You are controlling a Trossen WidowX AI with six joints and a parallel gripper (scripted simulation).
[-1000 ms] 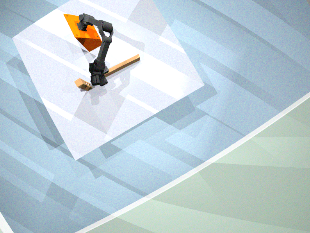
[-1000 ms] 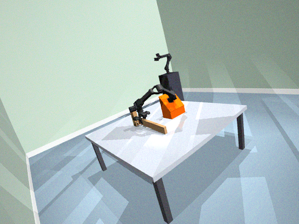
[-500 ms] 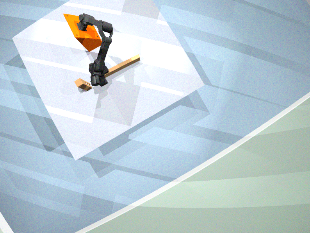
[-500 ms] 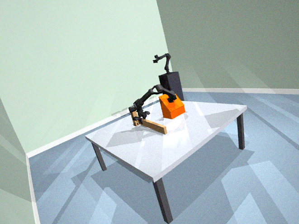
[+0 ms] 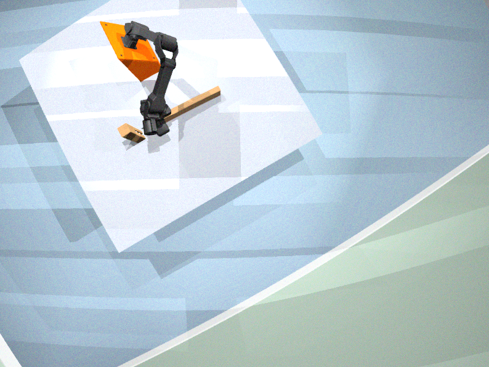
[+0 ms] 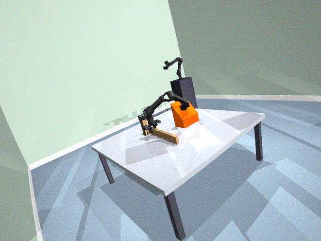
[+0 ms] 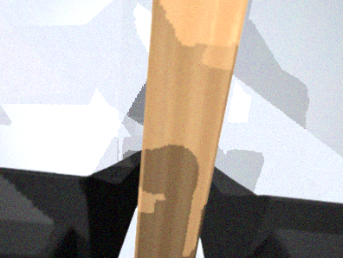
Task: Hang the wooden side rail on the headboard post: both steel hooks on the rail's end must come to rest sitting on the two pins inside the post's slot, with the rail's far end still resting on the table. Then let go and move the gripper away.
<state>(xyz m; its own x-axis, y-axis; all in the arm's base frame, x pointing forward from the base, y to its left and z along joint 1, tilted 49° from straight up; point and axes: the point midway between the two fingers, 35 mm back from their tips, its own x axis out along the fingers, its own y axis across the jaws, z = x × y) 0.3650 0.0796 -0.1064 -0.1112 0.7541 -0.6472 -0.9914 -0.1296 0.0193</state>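
Now: gripper tip 150 mm to the left of the headboard post, 40 mm below it and 10 mm short of it.
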